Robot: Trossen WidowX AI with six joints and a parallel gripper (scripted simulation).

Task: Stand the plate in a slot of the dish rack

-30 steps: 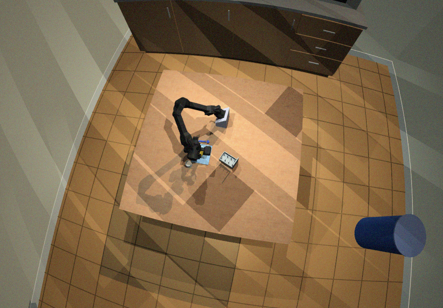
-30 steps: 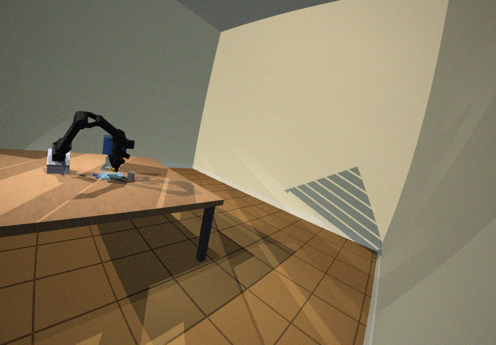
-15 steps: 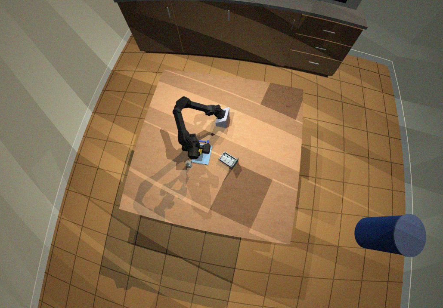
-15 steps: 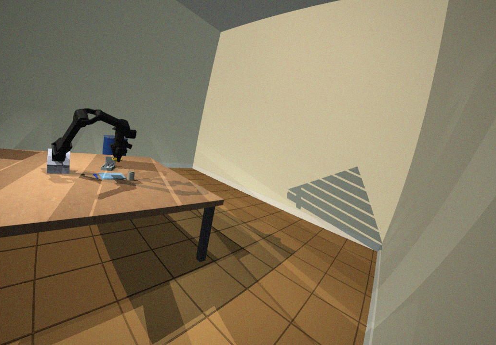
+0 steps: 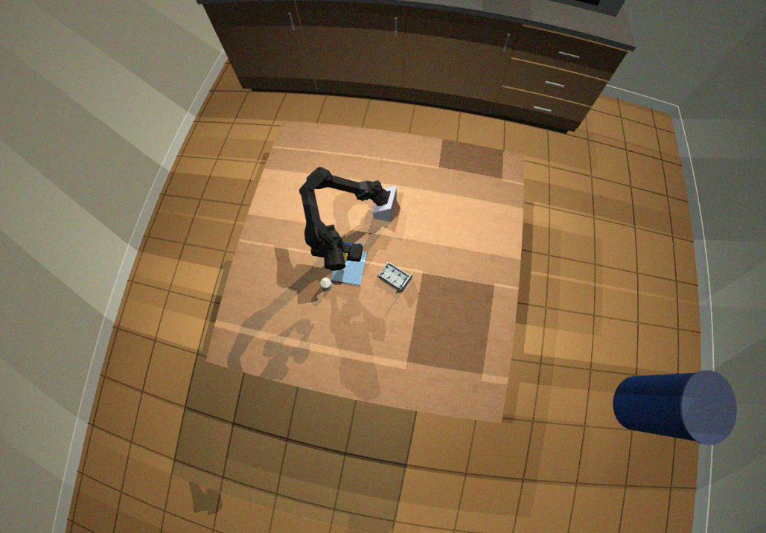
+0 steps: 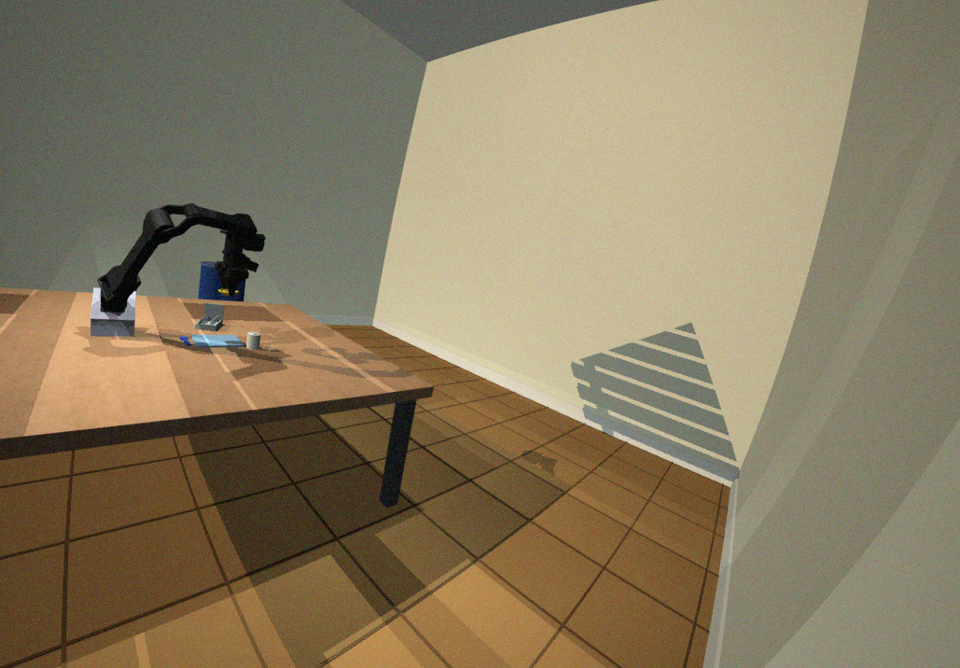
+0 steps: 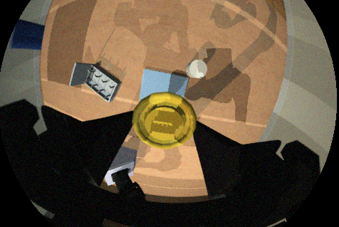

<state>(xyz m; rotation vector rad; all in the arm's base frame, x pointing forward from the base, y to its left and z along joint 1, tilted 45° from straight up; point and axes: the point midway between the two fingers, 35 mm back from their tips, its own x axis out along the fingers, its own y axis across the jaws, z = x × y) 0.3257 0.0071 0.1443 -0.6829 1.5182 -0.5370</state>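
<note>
Right now the grey dish rack is 20 mm behind my gripper tip, 220 mm to the left of it and 150 mm below it. The rest, counted from my gripper tip: yellow plate (10 mm above); white cup (80 mm ahead, 60 mm to the right, 150 mm below); blue spoon (120 mm behind, 10 mm to the left, 170 mm below).
</note>
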